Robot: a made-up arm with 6 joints.
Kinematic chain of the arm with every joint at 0, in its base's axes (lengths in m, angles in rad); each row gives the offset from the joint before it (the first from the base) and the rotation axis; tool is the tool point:
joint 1: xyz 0 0 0.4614 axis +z
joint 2: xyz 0 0 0 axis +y
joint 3: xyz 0 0 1.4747 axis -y
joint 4: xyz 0 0 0 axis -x
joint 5: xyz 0.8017 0 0 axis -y
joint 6: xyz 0 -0.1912 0 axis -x
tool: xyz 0 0 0
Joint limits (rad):
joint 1: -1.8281..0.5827
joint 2: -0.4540..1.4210
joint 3: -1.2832..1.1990
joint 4: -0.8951..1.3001
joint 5: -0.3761..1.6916
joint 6: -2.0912..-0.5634
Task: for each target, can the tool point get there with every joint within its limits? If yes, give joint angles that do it. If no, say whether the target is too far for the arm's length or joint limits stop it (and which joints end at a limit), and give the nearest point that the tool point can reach.
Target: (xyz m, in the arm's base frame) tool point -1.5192 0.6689 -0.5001
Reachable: no: joint limits stop it (at a limit: joint 1, joint 2) | nearest point -0.3879 -0.7227 0.2273 | short by 1.935 m
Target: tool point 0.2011 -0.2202 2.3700
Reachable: yes | joints -0.2039 -0.2737 0.2825 0.4153 0.5827 -1.0129
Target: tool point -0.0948 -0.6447 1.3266
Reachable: yes | joints -1.4942 0.0653 -0.6228 -0.7189 1.3974 -1.8486
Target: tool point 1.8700 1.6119 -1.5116
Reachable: no: too far | nearest point 1.5283 0.9460 -0.0682 | short by 1.626 m
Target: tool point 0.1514 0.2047 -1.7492
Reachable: no: joint limits stop it (at a limit: joint 1, joint 2, joint 4) | nearest point 0.9378 0.5568 -0.0538 | short by 1.902 m
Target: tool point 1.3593 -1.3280 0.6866
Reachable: yes | joints -0.6756 1.0448 0.4023 -0.2293 0.3475 -1.7902
